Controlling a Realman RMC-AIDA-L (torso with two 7-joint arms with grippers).
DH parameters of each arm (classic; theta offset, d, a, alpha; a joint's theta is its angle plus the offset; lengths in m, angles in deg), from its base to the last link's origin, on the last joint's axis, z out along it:
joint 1: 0 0.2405 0 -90
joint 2: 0 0 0 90
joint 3: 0 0.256 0 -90
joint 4: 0 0 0 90
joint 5: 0 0.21 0 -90
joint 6: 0 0 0 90
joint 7: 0 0.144 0 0
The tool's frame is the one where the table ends.
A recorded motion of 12 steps. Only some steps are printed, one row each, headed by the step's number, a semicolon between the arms.
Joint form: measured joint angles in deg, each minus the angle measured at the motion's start. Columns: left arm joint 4, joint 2, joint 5, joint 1, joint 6, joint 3, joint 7; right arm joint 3, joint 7, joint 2, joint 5, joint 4, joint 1, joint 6.
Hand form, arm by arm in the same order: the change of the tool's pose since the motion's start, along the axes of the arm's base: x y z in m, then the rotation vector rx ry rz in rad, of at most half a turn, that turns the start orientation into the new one. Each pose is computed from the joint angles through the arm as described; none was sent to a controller.
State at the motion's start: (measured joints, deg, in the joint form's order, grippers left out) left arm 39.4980 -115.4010 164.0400 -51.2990 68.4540 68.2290 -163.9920; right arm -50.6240 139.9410 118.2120 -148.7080 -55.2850 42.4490 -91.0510
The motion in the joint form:
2: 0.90 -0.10 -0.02 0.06 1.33 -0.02 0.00; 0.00 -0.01 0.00 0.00 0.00 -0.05 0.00
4: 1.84 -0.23 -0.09 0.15 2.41 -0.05 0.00; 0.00 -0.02 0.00 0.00 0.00 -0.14 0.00
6: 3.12 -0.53 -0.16 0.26 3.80 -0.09 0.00; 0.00 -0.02 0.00 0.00 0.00 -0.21 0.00
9: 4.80 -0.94 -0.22 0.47 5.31 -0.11 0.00; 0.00 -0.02 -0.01 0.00 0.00 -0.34 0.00
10: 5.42 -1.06 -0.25 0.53 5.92 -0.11 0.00; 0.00 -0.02 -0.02 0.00 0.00 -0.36 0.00
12: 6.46 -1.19 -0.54 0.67 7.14 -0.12 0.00; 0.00 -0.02 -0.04 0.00 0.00 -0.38 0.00
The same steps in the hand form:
2: 0.0025 -0.0014 0.0006 -0.0101 -0.0017 0.0034; 0.0003 -0.0002 0.0000 0.0000 0.0000 -0.0007
4: 0.0053 -0.0024 0.0011 -0.0168 -0.0050 0.0039; 0.0009 -0.0006 0.0000 -0.0001 0.0000 -0.0021
6: 0.0095 -0.0039 0.0008 -0.0267 -0.0103 0.0034; 0.0014 -0.0008 0.0000 -0.0001 0.0000 -0.0033
9: 0.0146 -0.0057 0.0005 -0.0360 -0.0166 0.0000; 0.0023 -0.0013 0.0001 0.0000 -0.0002 -0.0056
10: 0.0165 -0.0063 0.0006 -0.0398 -0.0185 -0.0011; 0.0024 -0.0014 0.0001 0.0002 -0.0003 -0.0059
12: 0.0196 -0.0078 0.0011 -0.0479 -0.0250 0.0004; 0.0026 -0.0014 0.0003 0.0004 -0.0006 -0.0063

